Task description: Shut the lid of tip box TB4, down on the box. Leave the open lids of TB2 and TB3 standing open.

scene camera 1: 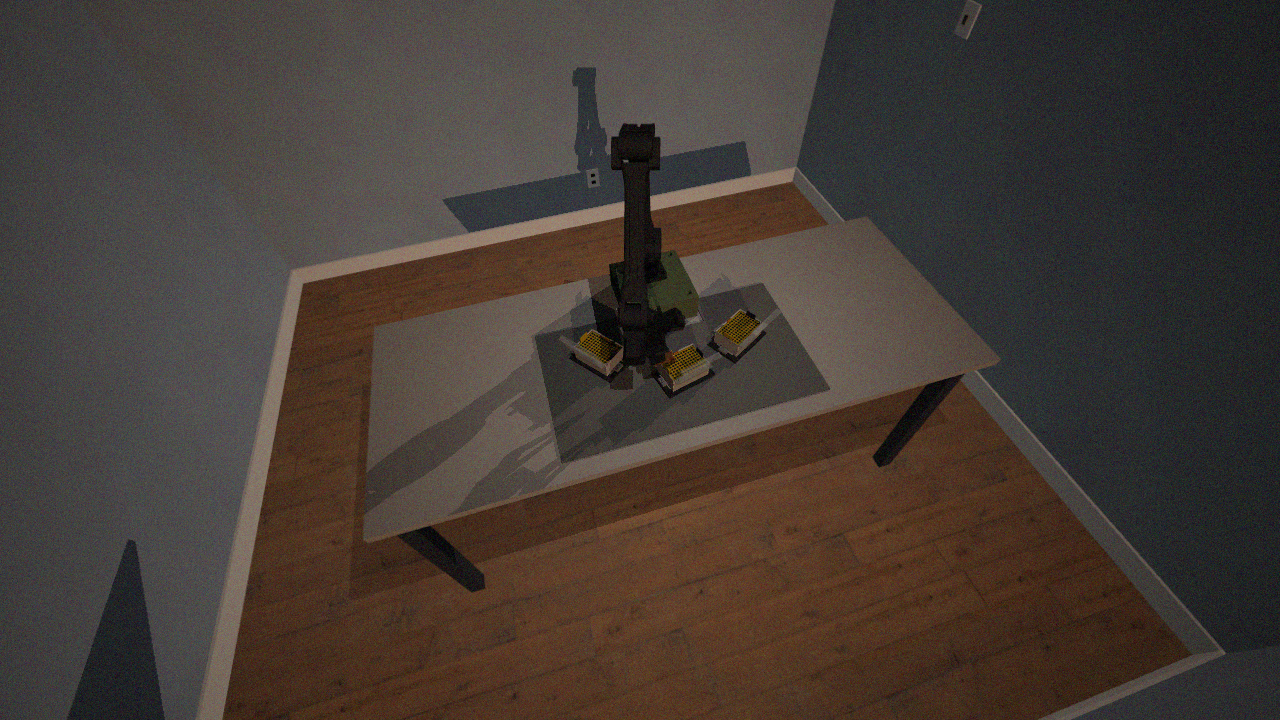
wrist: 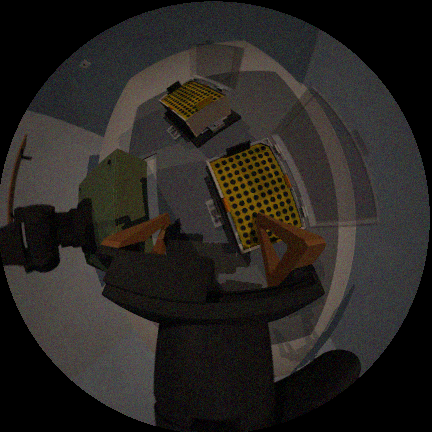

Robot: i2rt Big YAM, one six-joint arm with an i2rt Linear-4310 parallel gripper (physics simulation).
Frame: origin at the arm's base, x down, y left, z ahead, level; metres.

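Seen in the pictures: gripper, fingertip midpoint: (scene camera 1: 670,346) (wrist: 212,216); arm's base at its link origin: (scene camera 1: 645,274) (wrist: 87,226).
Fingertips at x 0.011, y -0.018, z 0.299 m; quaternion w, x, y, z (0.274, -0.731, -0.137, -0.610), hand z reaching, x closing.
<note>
Offsets run from my fingertips to a thing's top centre. "spot": to the spot under its first point. Level surfaces: height alone.
Three tip boxes with yellow racks and clear lids stand on the mat; I cannot read which is TB4. The left box {dx +0.001, dy -0.195, dz -0.077 m} (scene camera 1: 597,351) has its lid open. The middle box {dx +0.001, dy +0.021, dz +0.053 m} (scene camera 1: 684,368) (wrist: 252,192) has its clear lid {spot: dx -0.028, dy +0.024, dz +0.127 m} (wrist: 332,175) standing open to the right in the wrist view. The right box {dx +0.001, dy +0.223, dz -0.018 m} (scene camera 1: 739,332) (wrist: 195,102) also has its lid {spot: dx -0.033, dy +0.255, dz +0.050 m} (wrist: 216,59) open, at the top of the wrist view. My gripper (scene camera 1: 648,363) (wrist: 212,216) is open and empty, between the left and middle boxes in the scene view. In the wrist view one orange finger overlaps the middle box's near end; the contact is unclear.
The boxes stand on a dark grey mat {dx +0.075 m} (scene camera 1: 617,425) on the pale table {dx +0.078 m} (scene camera 1: 904,308). The green arm base (scene camera 1: 673,284) (wrist: 115,187) is behind them. The dark arm rises over the mat and hides part of it.
</note>
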